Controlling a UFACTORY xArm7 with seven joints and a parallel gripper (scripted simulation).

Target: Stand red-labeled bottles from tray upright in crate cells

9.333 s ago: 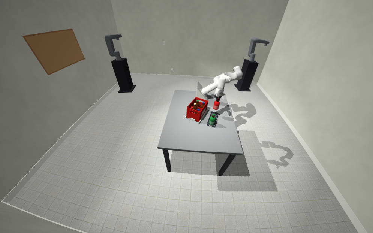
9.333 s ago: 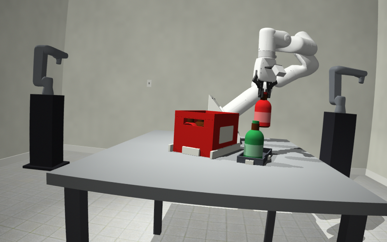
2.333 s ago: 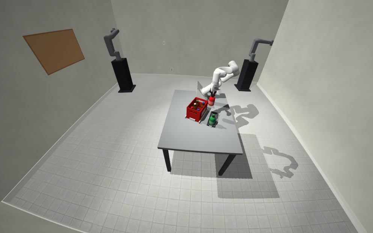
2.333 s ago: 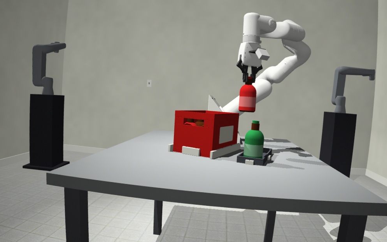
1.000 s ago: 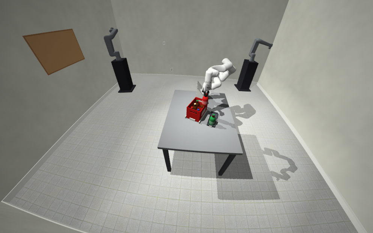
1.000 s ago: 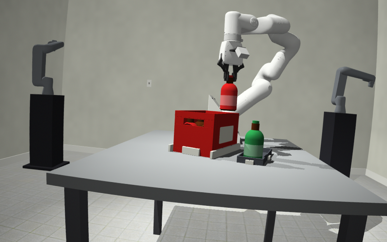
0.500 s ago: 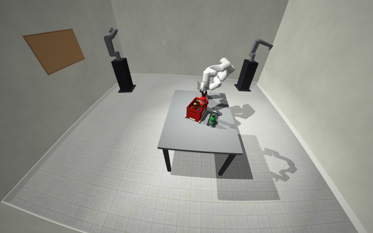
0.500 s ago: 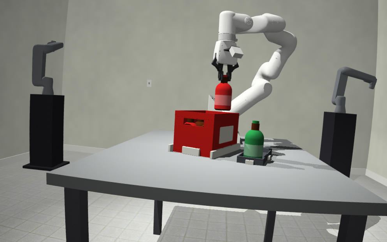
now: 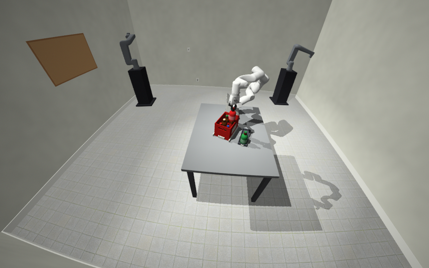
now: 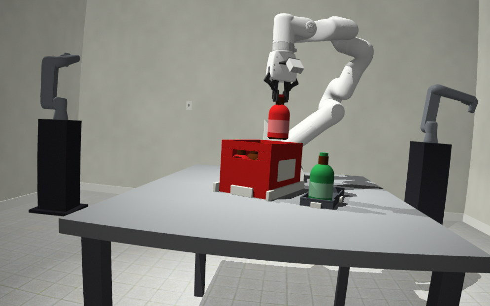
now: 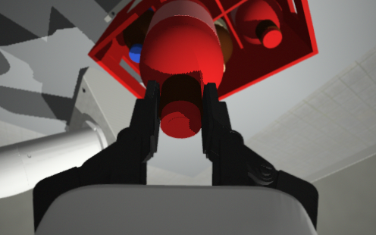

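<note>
The red-labeled bottle lies 70 mm below my hand. Also, from my hand: brown bottle (50 mm behind, 80 mm to the right, 250 mm below); red crate (20 mm behind, 40 mm to the right, 250 mm below); green bottle (170 mm ahead, 130 mm to the left, 250 mm below).
</note>
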